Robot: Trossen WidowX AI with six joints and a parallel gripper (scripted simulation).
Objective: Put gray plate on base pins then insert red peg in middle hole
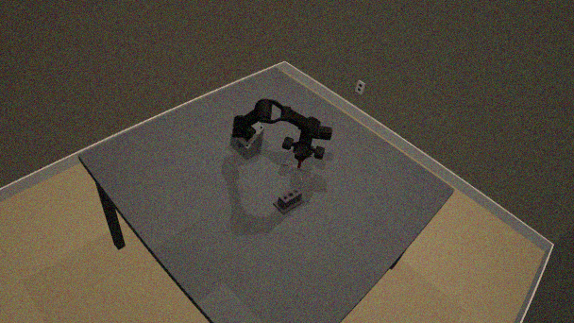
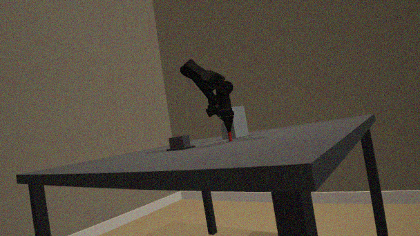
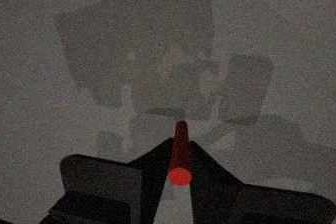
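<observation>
The gray plate is 18 cm to the right of my gripper tip and 14 cm ahead of it. The rest, counted from my gripper tip: red peg right at my gripper tip; flat base 18 cm to the right, 14 cm ahead, 3 cm below.
</observation>
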